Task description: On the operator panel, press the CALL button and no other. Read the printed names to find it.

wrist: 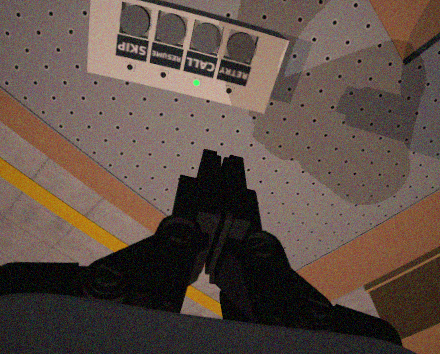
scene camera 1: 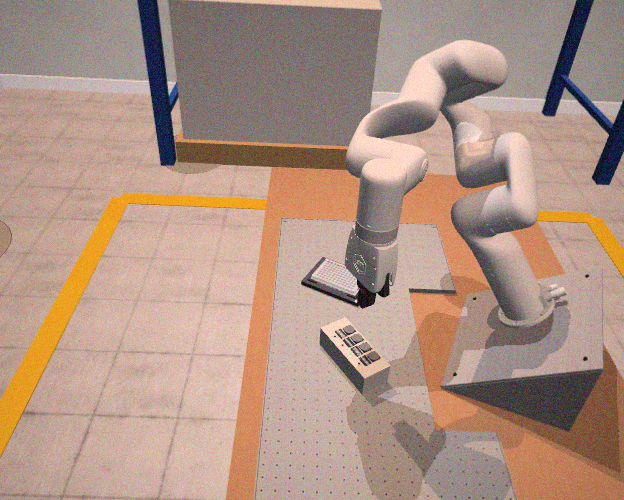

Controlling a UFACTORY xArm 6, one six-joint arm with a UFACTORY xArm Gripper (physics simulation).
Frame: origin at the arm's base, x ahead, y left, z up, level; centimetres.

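Seen in the pictures: gripper, fingertip midpoint: (wrist: 214, 181) (scene camera 1: 365, 304); arm's base, origin of the base link: (scene camera 1: 526, 310).
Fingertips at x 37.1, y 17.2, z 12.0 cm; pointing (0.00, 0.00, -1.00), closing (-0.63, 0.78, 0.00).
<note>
Pixels of each thing's middle, then the offset from my fingertips to it. Level surfaces: height alone.
- operator panel, body centre: (wrist: 187, 49) (scene camera 1: 353, 353) dx +1.0, dy -3.4, dz -18.4 cm
- SKIP, body centre: (wrist: 135, 20) (scene camera 1: 349, 330) dx +2.5, dy -8.0, dz -15.9 cm
- RESUME, body centre: (wrist: 171, 29) (scene camera 1: 357, 338) dx +0.6, dy -5.7, dz -15.9 cm
- CALL, body centre: (wrist: 206, 38) (scene camera 1: 365, 347) dx -1.3, dy -3.4, dz -15.9 cm
- RETRY, body centre: (wrist: 240, 47) (scene camera 1: 373, 356) dx -3.2, dy -1.1, dz -15.9 cm
- small lamp, body centre: (wrist: 196, 82) dx +1.7, dy -0.9, dz -15.8 cm
- dark-framed tray with a white gridded top, body centre: (scene camera 1: 339, 276) dx +6.2, dy -30.0, dz -19.2 cm
- grey perforated board, its level: dz -21.2 cm
The operator panel (scene camera 1: 379, 368) (wrist: 100, 50) is a cream box with a row of round grey buttons and printed names. In the wrist view the names appear upside down: SKIP (wrist: 134, 21), RESUME (wrist: 171, 28), CALL (wrist: 206, 37) and RETRY (wrist: 241, 46), left to right. The CALL button (scene camera 1: 364, 346) is third from the far end in the scene view. The small lamp (wrist: 196, 83) by the CALL label is lit green; the other lamps are dark. My gripper (scene camera 1: 367, 303) (wrist: 214, 181) is shut and empty, above the board beyond the panel's far end, apart from the buttons.
A dark-framed tray with a white gridded top (scene camera 1: 333, 274) lies behind the panel, partly hidden by the gripper. The panel stands on a grey perforated board (scene camera 1: 296, 416). The robot's pedestal (scene camera 1: 526, 359) is to the right. A large grey box (scene camera 1: 276, 72) stands at the back.
</note>
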